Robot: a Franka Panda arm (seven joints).
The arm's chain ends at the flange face. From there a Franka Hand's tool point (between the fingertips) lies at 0.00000 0.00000 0.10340 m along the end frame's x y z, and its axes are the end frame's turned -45 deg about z.
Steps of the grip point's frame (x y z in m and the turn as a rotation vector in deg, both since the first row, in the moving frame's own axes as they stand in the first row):
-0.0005, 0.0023, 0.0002, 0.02, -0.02, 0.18
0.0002, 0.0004, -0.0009, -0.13, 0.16, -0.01
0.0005, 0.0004, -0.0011, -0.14, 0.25, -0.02
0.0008, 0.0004, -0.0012, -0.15, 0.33, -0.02
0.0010, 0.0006, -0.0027, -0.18, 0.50, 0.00
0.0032, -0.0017, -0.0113, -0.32, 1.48, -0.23
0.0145, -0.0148, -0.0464, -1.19, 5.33, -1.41
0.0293, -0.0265, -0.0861, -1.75, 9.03, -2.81
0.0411, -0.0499, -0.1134, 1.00, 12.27, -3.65
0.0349, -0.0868, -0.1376, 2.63, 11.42, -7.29
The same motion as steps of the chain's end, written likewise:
0.0013, 0.0020, 0.0002, 0.00, -0.03, 0.18
0.0001, 0.0002, -0.0009, 0.02, 0.21, -0.01
0.0001, 0.0001, -0.0011, 0.08, 0.28, -0.02
0.0002, -0.0001, -0.0012, 0.13, 0.34, -0.02
0.0003, 0.0001, -0.0027, 0.23, 0.48, 0.00
-0.0012, -0.0020, -0.0113, 0.82, 1.27, -0.23
-0.0085, -0.0153, -0.0459, 2.93, 4.61, -1.41
-0.0115, -0.0299, -0.0848, 5.15, 7.62, -2.81
-0.0199, -0.0471, -0.1110, 9.38, 7.97, -3.65
-0.0467, -0.0676, -0.1354, 9.93, 6.22, -7.29

